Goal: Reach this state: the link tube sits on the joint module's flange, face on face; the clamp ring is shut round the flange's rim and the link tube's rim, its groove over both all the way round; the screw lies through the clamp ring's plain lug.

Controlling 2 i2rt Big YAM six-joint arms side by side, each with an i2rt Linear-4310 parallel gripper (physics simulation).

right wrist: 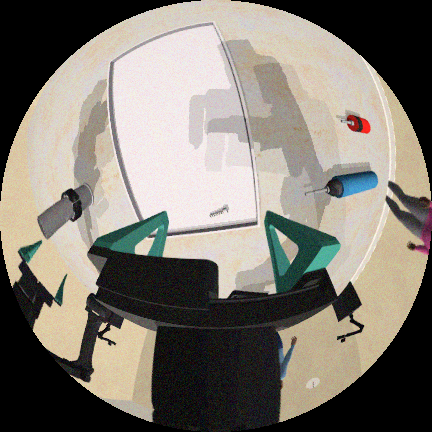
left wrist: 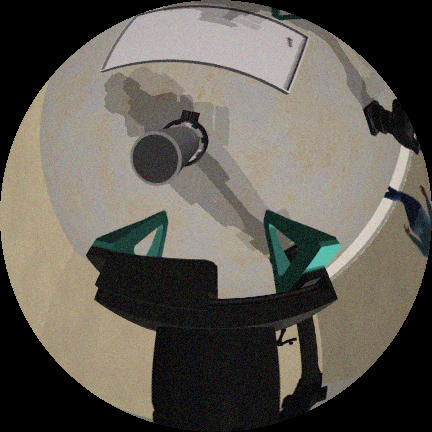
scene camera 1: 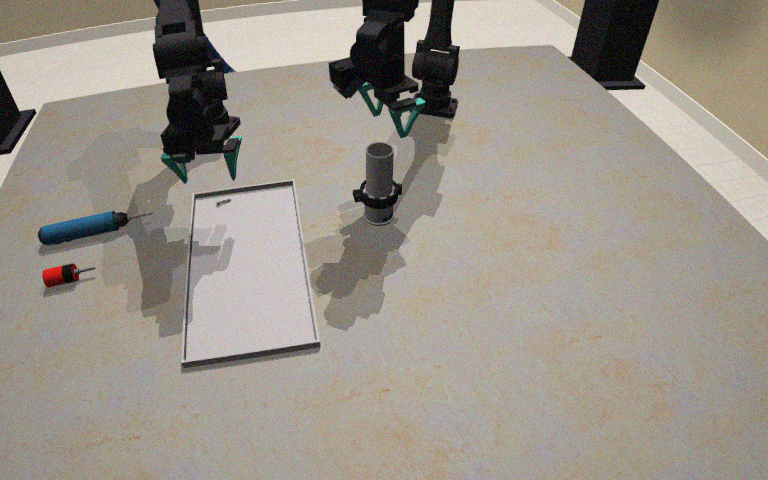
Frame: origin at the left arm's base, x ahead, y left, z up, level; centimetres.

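Seen in the pictures: left gripper, fingertip midpoint: (right wrist: pixel 52 257) (left wrist: pixel 215 215) (scene camera 1: pixel 389 126); right gripper, fingertip midpoint: (right wrist: pixel 216 215) (scene camera 1: pixel 209 180); left arm's base at its link origin: (left wrist: pixel 287 255) (scene camera 1: pixel 433 107).
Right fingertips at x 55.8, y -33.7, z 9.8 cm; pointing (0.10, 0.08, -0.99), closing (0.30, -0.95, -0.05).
Observation:
Pixels of each thing's top centre, then the offset from my right fingertips to it. "pt": a spot on its surface instead.
- grey link tube at its top centre: (left wrist: pixel 153 159) (scene camera 1: pixel 379 149) (right wrist: pixel 41 228) dx -9.7, dy +31.0, dz +6.3 cm
- joint module at its top centre: (scene camera 1: pixel 379 190) (right wrist: pixel 69 205) dx -9.7, dy +31.0, dz -3.4 cm
- black clamp ring at its top centre: (left wrist: pixel 181 141) (scene camera 1: pixel 377 188) (right wrist: pixel 67 207) dx -9.6, dy +30.7, dz -2.7 cm
- small screw at its top centre: (right wrist: pixel 217 214) (scene camera 1: pixel 223 199) dx -4.2, dy -1.2, dz -8.3 cm
- white shallow tray at its top centre: (right wrist: pixel 164 110) (scene camera 1: pixel 245 256) dx +9.5, dy +10.9, dz -8.2 cm
- blue driver at a spot on its surface: (right wrist: pixel 356 183) (scene camera 1: pixel 90 220) pt dx +11.6, dy -23.3, dz -5.8 cm
- shorter red driver at its top centre: (scene camera 1: pixel 66 267) (right wrist: pixel 359 123) dx +23.3, dy -20.1, dz -6.3 cm
The grey link tube (scene camera 1: pixel 379 169) (left wrist: pixel 156 157) (right wrist: pixel 52 219) stands upright on the joint module (scene camera 1: pixel 378 213) (right wrist: pixel 87 193). The black clamp ring (scene camera 1: pixel 380 199) (left wrist: pixel 204 142) (right wrist: pixel 75 204) is around the joint between them; whether it is fully shut I cannot tell. The small screw (scene camera 1: pixel 223 202) (left wrist: pixel 290 41) (right wrist: pixel 219 211) lies in the tray near its far edge in the scene view. My left gripper (scene camera 1: pixel 390 113) (left wrist: pixel 215 215) is open and empty, above and behind the tube. My right gripper (scene camera 1: pixel 209 176) (right wrist: pixel 216 215) is open and empty, above the table just behind the tray's far edge.
The white shallow tray (scene camera 1: pixel 252 316) (left wrist: pixel 200 42) (right wrist: pixel 155 125) lies left of the joint module in the scene view. A blue driver (scene camera 1: pixel 82 227) (right wrist: pixel 356 183) and a shorter red driver (scene camera 1: pixel 59 275) (right wrist: pixel 360 124) lie at the picture's left, their shafts pointing right towards the tray.

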